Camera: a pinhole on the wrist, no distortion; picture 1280 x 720 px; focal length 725.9 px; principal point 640.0 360.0 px. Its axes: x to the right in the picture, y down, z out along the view. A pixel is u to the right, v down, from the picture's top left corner.
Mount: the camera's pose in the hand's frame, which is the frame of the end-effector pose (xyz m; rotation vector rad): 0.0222 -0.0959 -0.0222 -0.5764 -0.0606 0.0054
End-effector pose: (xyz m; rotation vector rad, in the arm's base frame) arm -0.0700 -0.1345 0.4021 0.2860 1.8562 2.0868
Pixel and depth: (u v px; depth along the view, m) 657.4 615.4 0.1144
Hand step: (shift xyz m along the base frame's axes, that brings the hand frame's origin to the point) 0.0015 0.0547 0.0056
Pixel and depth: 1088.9 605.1 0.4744
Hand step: -0.1908 0.3598 0.3192
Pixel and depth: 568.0 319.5 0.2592
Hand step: 0.0870 0.1753 0.0596
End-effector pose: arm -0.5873 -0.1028 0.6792 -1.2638 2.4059 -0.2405
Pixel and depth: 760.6 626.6 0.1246
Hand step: -0.0011 -0.0212 -0.0661
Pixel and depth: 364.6 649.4 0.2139
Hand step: 0.0138 0.1133 -0.1061
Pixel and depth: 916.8 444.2 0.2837
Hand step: -0.0358 -0.0348 -0.2442
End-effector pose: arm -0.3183 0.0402 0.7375 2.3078 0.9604 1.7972
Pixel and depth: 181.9 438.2 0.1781
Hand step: 0.0922 -0.0274 -0.1146
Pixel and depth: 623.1 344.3 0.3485
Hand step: 0.2809 0.0130 -0.0562
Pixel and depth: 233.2 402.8 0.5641
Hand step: 0.4294 -0.2198 -0.3146
